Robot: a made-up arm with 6 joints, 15 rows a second.
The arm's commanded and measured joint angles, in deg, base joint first. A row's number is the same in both.
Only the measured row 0 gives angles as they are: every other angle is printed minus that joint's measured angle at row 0.
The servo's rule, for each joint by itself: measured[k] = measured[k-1] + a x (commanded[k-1-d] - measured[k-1]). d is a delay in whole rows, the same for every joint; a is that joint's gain. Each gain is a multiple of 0.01, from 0.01 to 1. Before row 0 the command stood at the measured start. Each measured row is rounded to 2 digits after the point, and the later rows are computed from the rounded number. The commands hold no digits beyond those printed.
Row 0, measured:
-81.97, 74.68, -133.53, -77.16, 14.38, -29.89
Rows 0 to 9, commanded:
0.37, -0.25, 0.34, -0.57, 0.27, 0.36
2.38, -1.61, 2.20, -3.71, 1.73, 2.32
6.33, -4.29, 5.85, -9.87, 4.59, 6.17
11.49, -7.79, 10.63, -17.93, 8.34, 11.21
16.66, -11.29, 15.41, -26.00, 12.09, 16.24
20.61, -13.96, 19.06, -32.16, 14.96, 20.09
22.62, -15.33, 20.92, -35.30, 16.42, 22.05
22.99, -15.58, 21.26, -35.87, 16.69, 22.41
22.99, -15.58, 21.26, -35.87, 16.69, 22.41
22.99, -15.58, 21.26, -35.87, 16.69, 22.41
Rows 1 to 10, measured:
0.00, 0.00, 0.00, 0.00, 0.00, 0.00
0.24, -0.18, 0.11, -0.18, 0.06, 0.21
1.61, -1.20, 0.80, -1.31, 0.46, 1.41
4.63, -3.39, 2.47, -4.05, 1.45, 4.12
9.02, -6.51, 5.16, -8.49, 3.10, 8.16
13.91, -9.90, 8.54, -14.09, 5.26, 12.77
18.20, -12.78, 12.01, -19.87, 7.59, 16.94
21.03, -14.59, 14.95, -24.81, 9.71, 19.85
22.28, -15.29, 17.03, -28.35, 11.39, 21.31
22.73, -15.50, 18.43, -30.76, 12.66, 21.94
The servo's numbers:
d 1
a 0.64 0.71 0.33 0.32 0.24 0.57

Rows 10 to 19, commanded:
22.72, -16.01, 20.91, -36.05, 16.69, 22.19
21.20, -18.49, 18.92, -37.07, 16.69, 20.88
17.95, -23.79, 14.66, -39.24, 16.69, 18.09
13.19, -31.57, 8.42, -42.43, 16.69, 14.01
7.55, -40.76, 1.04, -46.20, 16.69, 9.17
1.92, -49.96, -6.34, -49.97, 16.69, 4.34
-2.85, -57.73, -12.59, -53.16, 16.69, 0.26
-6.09, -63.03, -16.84, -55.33, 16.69, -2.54
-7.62, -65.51, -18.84, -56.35, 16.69, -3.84
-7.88, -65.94, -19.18, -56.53, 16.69, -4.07
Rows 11 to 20, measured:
22.90, -15.56, 19.36, -32.40, 13.63, 22.21
22.78, -15.88, 19.87, -33.57, 14.36, 22.20
21.77, -17.73, 19.56, -34.69, 14.92, 21.45
19.33, -22.03, 17.94, -36.15, 15.34, 19.53
15.40, -28.80, 14.80, -38.16, 15.66, 16.38
10.38, -37.29, 10.26, -40.73, 15.91, 12.27
4.97, -46.29, 4.78, -43.69, 16.10, 7.75
-0.03, -54.41, -0.95, -46.72, 16.24, 3.48
-3.91, -60.53, -6.19, -49.48, 16.35, 0.05
-6.28, -64.07, -10.36, -51.68, 16.43, -2.17

